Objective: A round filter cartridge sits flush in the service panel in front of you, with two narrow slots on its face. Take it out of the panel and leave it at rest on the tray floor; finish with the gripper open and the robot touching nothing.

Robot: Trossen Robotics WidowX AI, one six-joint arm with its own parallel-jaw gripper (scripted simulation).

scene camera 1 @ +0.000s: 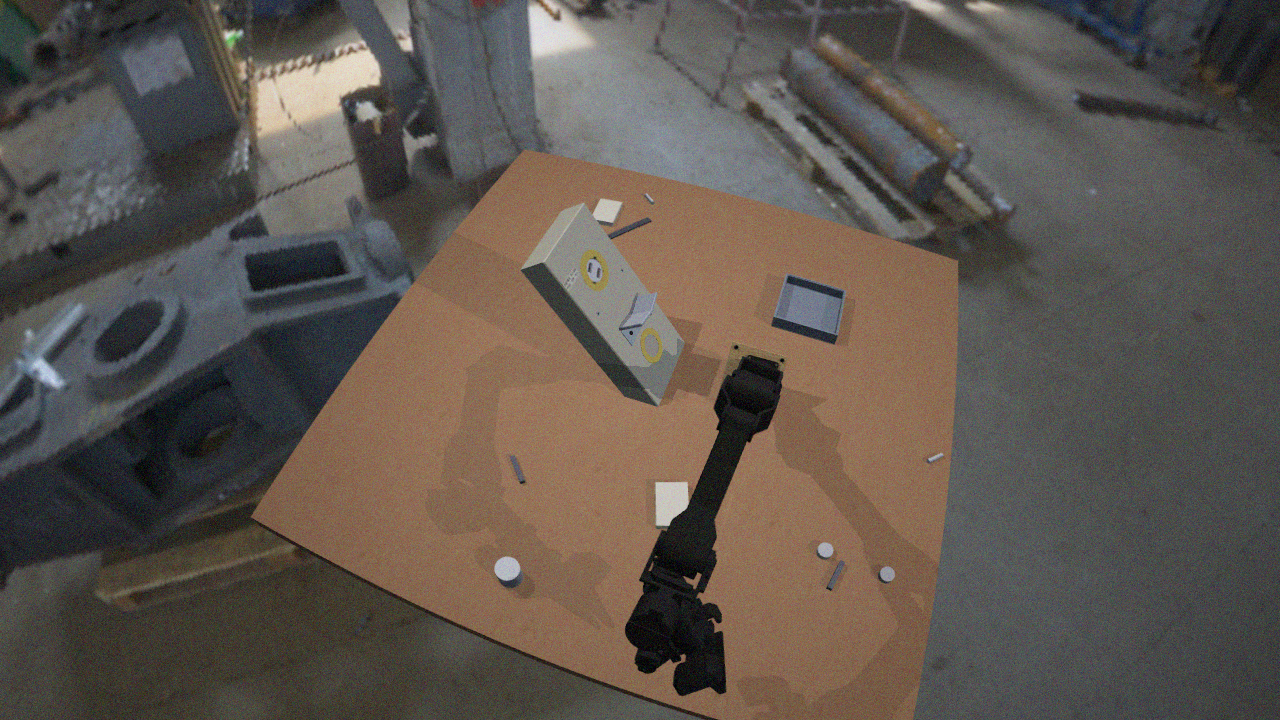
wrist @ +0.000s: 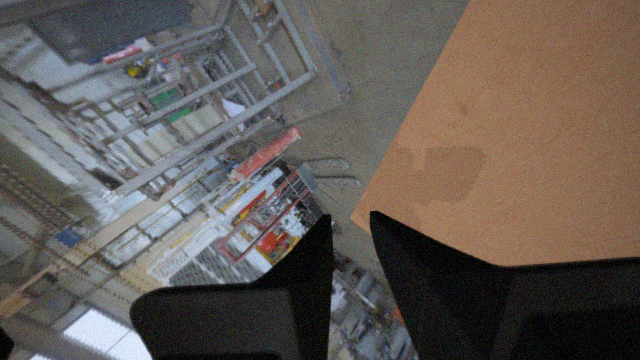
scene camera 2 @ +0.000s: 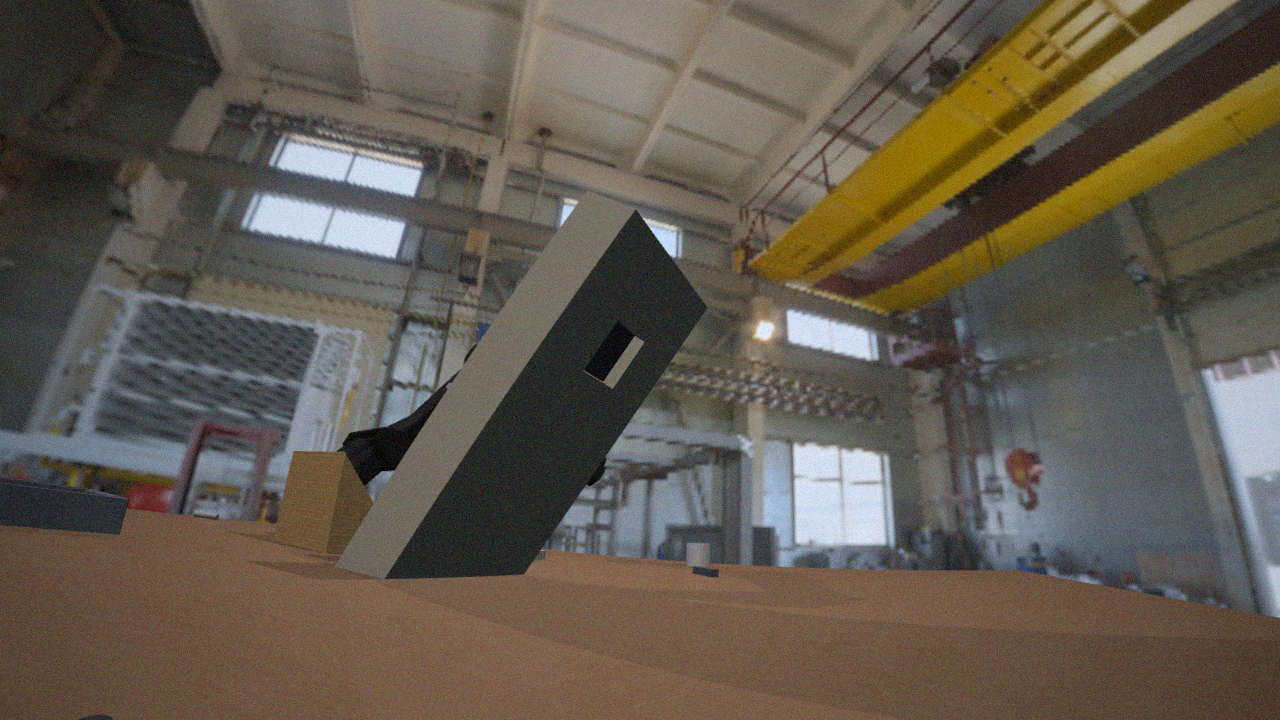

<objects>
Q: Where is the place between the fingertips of my gripper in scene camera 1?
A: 723, 688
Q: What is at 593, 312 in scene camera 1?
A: A beige service panel.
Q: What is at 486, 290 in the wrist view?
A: My gripper.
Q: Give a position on a grey flap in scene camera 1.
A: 642, 307
</objects>
